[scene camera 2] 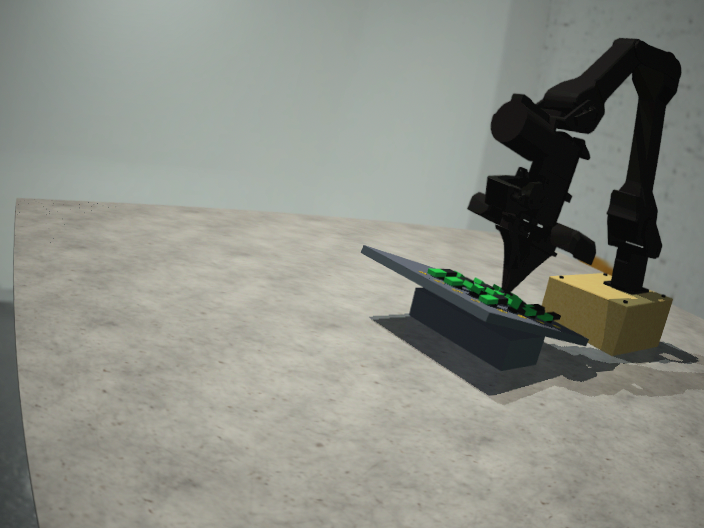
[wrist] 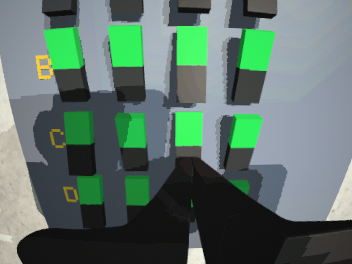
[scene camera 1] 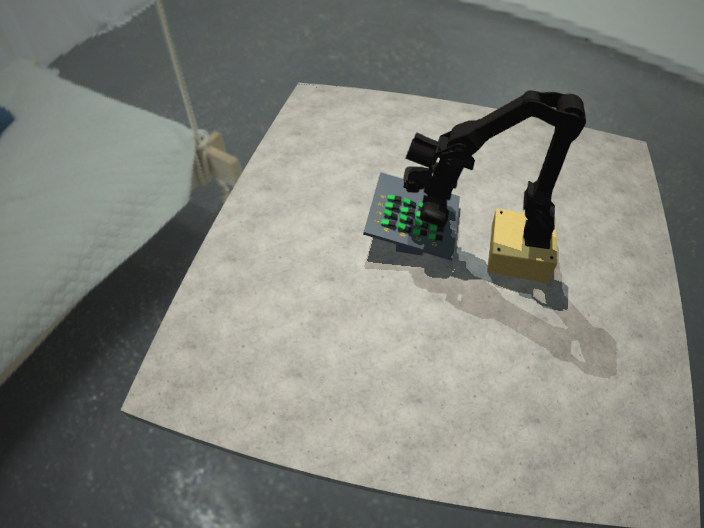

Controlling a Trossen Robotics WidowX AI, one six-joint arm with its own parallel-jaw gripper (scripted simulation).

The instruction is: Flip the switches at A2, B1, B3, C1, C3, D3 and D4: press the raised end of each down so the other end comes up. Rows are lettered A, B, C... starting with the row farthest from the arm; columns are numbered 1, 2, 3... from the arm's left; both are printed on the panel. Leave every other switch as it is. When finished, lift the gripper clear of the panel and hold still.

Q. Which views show the gripper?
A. Scene camera 2, the wrist view and scene camera 1: all of them.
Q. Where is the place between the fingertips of the gripper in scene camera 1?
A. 427, 214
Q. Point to a rocker switch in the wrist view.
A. At 191, 64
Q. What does the gripper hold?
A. Nothing.
